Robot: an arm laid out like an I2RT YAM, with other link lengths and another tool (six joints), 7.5 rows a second.
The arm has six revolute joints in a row. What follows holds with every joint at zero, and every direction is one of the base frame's.
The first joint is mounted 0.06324 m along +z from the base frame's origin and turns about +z.
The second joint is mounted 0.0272 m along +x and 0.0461 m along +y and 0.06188 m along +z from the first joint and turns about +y.
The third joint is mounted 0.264 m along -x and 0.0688 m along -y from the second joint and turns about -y.
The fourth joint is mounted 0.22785 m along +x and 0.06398 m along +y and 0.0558 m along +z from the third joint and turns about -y.
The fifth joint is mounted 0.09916 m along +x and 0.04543 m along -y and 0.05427 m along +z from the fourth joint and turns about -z.
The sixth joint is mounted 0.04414 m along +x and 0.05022 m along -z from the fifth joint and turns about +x.
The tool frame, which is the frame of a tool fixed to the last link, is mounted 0.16 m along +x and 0.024 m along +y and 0.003 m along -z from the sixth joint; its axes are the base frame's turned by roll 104.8, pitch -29.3 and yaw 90 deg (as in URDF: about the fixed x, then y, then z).
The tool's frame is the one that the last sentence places.
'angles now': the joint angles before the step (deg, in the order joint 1, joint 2, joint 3, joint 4, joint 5, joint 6). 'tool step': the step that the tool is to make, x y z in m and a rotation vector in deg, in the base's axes. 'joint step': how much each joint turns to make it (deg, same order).
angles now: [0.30, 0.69, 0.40, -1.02, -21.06, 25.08]
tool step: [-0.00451, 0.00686, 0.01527, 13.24, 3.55, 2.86]
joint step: [-0.01, 0.00, -0.02, 2.04, -2.95, 14.34]
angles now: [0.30, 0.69, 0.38, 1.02, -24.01, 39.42]
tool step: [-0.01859, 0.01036, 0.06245, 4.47, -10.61, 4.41]
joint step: [0.00, 0.06, 0.03, 13.07, -3.82, 5.48]
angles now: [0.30, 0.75, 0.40, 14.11, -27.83, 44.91]
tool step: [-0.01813, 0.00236, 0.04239, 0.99, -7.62, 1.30]
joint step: [-0.01, -0.12, 1.53, 6.68, -0.95, 1.48]
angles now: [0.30, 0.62, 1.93, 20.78, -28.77, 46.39]
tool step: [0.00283, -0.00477, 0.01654, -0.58, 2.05, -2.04]
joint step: [0.00, 1.88, 6.72, -7.56, 1.70, -1.42]
